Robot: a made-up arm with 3 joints. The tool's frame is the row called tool.
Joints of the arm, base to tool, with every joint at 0 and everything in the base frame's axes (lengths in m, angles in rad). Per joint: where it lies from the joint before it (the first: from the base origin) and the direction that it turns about. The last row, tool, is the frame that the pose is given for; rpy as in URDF.
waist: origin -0.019 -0.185 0.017 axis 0 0 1
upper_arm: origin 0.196 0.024 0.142 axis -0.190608 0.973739 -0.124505
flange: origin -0.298 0.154 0.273 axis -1 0 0
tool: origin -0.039 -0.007 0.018 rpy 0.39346 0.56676 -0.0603
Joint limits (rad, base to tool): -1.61..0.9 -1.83..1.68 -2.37..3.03
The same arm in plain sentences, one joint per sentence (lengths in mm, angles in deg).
The arm has three revolute joints in a row. What follows holds with every joint at zero, and every direction is one of the base frame's.
The first joint lies 19 mm along -x and 185 mm along -y and 17 mm along +z from the base frame's origin and turns about +z, from -92.25 to 51.57 deg.
The second joint lies 196 mm along +x and 24 mm along +y and 142 mm along +z from the first joint and turns about the direction (-0.190608, 0.973739, -0.124505), from -104.85 to 96.26 deg.
The third joint lies 298 mm along -x and 154 mm along +y and 273 mm along +z from the second joint and turns about -x, from -135.79 to 173.61 deg.
The tool frame, which is the frame that the pose is given for, lies 39 mm along -x and 7 mm along -y and 18 mm along +z from the third joint; its axes are the base frame's turned by roll 22.54, pitch 32.47 and yaw -3.45 deg (as in URDF: about the fixed x, then y, then z).

